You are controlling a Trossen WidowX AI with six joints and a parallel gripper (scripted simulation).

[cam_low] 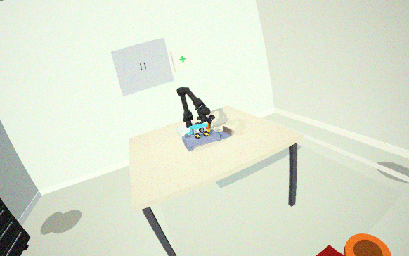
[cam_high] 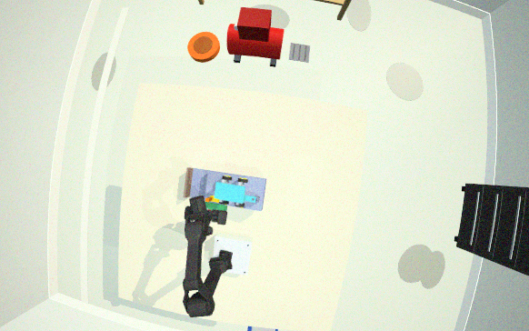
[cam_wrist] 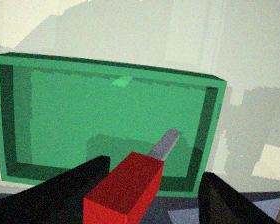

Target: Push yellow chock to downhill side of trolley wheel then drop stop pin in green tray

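Right now the green tray is 2 cm to the right of my gripper tip and 6 cm below it. Also, from my gripper tip: lavender ramp (13 cm ahead, 11 cm to the right); stop pin (right at my gripper tip); yellow chock (7 cm ahead, 3 cm to the right, 3 cm above).
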